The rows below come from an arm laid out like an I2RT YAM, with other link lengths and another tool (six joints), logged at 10 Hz.
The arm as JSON. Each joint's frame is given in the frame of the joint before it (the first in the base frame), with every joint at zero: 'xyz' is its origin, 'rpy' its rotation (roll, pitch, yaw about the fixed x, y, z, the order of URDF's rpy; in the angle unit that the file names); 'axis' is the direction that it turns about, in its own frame. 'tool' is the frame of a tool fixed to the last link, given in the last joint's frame.
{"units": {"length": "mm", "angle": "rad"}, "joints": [
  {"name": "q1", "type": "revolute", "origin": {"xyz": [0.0, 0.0, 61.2], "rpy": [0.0, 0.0, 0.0]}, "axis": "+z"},
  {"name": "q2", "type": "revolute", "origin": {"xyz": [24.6, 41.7, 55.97], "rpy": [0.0, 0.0, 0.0]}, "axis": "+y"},
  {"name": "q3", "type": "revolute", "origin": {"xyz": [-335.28, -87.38, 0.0], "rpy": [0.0, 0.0, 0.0]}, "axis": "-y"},
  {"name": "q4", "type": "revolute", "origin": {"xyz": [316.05, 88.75, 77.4], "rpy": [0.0, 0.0, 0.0]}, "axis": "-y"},
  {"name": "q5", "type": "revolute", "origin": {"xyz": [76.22, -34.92, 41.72], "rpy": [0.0, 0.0, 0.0]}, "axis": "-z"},
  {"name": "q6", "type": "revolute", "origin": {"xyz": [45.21, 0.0, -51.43], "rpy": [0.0, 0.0, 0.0]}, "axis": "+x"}
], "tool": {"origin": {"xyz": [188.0, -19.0, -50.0], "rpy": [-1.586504, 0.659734, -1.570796]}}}
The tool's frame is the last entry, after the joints.
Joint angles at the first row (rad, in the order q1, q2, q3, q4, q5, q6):
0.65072, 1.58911, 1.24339, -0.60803, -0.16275, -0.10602
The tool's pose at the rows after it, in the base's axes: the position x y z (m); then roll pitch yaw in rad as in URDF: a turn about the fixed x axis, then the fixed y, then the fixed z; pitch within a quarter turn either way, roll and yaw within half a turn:
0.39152, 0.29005, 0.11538, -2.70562, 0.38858, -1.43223
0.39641, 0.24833, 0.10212, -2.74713, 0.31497, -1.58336
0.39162, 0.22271, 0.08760, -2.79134, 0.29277, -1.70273
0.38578, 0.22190, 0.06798, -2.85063, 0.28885, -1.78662
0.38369, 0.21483, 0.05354, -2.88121, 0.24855, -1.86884
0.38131, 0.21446, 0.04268, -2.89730, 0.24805, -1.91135
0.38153, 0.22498, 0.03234, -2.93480, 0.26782, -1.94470
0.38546, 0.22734, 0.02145, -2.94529, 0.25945, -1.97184
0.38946, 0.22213, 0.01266, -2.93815, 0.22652, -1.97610
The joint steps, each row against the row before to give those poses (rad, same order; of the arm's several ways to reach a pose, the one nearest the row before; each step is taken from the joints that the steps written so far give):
-0.03357, 0.03923, 0.00705, -0.00579, 0.06100, 0.04557
-0.04170, 0.00843, -0.00913, -0.05007, 0.08657, 0.05873
-0.03532, -0.00042, -0.03187, -0.01565, 0.02709, 0.06579
-0.00535, 0.03797, -0.00753, -0.00078, -0.00459, 0.07019
-0.00069, 0.04113, 0.01002, -0.01992, 0.03488, 0.06501
-0.00136, 0.01376, -0.01627, 0.01770, 0.00246, 0.03887
0.00009, 0.03220, 0.00777, 0.01589, -0.02996, 0.03638
-0.00001, 0.03511, 0.00954, 0.01236, 0.00530, 0.02400
-0.00096, 0.03069, 0.01180, -0.00340, 0.02542, -0.00319

